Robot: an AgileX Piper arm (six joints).
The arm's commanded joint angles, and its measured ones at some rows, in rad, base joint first. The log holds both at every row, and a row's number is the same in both.
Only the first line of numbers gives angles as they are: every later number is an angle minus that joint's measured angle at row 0.
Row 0, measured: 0.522, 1.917, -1.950, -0.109, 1.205, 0.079
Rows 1 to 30, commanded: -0.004, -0.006, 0.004, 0.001, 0.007, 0.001; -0.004, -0.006, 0.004, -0.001, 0.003, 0.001; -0.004, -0.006, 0.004, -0.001, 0.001, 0.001; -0.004, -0.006, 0.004, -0.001, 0.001, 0.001; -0.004, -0.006, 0.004, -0.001, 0.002, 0.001; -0.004, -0.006, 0.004, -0.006, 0.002, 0.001; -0.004, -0.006, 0.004, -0.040, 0.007, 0.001; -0.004, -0.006, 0.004, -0.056, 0.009, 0.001; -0.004, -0.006, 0.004, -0.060, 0.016, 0.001; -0.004, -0.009, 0.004, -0.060, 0.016, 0.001; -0.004, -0.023, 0.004, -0.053, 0.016, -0.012; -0.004, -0.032, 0.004, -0.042, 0.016, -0.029; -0.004, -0.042, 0.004, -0.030, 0.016, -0.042; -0.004, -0.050, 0.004, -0.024, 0.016, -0.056; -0.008, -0.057, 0.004, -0.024, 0.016, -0.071; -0.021, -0.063, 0.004, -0.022, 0.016, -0.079; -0.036, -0.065, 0.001, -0.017, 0.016, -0.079; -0.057, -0.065, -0.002, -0.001, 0.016, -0.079; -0.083, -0.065, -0.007, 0.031, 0.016, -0.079; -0.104, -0.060, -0.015, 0.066, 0.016, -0.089; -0.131, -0.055, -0.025, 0.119, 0.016, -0.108; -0.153, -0.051, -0.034, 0.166, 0.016, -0.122; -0.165, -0.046, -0.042, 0.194, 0.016, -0.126; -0.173, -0.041, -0.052, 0.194, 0.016, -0.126; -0.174, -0.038, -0.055, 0.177, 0.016, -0.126; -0.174, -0.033, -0.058, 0.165, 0.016, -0.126; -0.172, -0.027, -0.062, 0.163, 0.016, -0.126; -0.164, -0.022, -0.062, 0.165, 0.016, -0.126; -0.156, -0.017, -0.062, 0.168, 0.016, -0.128; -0.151, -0.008, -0.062, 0.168, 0.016, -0.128
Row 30, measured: -0.167, -0.027, -0.052, 0.154, 0.016, -0.113
